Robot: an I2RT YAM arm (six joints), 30 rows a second.
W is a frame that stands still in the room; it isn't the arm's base.
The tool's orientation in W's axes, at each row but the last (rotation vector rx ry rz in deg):
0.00 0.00 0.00
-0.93 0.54 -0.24
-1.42 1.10 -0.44
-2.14 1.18 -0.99
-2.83 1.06 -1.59
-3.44 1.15 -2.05
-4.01 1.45 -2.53
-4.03 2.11 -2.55
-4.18 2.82 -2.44
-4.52 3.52 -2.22
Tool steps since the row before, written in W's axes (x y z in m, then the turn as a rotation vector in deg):
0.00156 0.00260 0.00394 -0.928 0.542 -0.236
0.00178 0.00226 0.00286 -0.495 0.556 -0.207
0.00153 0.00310 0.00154 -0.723 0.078 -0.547
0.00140 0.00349 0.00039 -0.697 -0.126 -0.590
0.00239 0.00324 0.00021 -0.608 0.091 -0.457
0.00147 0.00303 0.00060 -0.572 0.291 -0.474
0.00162 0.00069 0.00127 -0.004 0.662 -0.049
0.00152 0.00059 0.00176 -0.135 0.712 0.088
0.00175 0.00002 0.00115 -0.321 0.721 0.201
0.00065 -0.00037 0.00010 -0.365 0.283 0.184
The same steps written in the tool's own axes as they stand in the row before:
0.00156 0.00260 0.00394 -0.928 0.542 -0.236
0.00174 0.00222 0.00291 -0.495 0.557 -0.203
0.00148 0.00307 0.00165 -0.713 0.086 -0.559
0.00133 0.00350 0.00055 -0.683 -0.116 -0.609
0.00229 0.00329 0.00041 -0.602 0.097 -0.464
0.00135 0.00304 0.00081 -0.573 0.299 -0.468
0.00156 0.00067 0.00136 -0.033 0.663 -0.003
0.00143 0.00053 0.00185 -0.170 0.697 0.132
0.00169 0.00001 0.00124 -0.362 0.691 0.236
0.00066 -0.00035 0.00011 -0.387 0.254 0.182

